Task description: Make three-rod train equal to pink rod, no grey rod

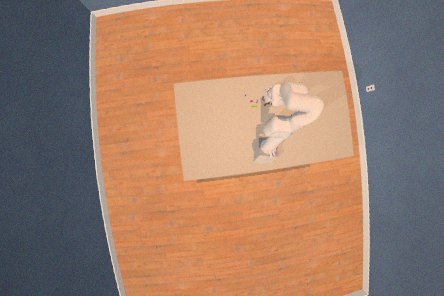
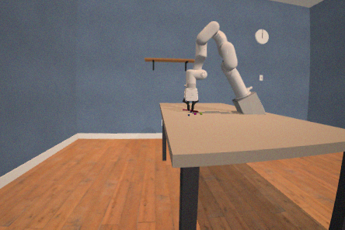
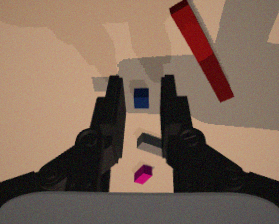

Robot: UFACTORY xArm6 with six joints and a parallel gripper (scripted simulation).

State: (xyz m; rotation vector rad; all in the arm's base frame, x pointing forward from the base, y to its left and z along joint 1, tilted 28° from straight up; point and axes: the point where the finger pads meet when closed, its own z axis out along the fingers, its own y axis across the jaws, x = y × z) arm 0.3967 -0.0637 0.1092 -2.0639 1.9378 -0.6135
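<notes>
My hand is 40 mm past the red rod, 30 mm above it and 20 mm to the left of it. Also, from my hand: pink rod (100 mm to the right, 30 mm below, 10 mm behind); then lime rod (100 mm to the left, 50 mm behind, 30 mm below); then grey rod (70 mm to the left, 30 mm below, 10 mm behind).
</notes>
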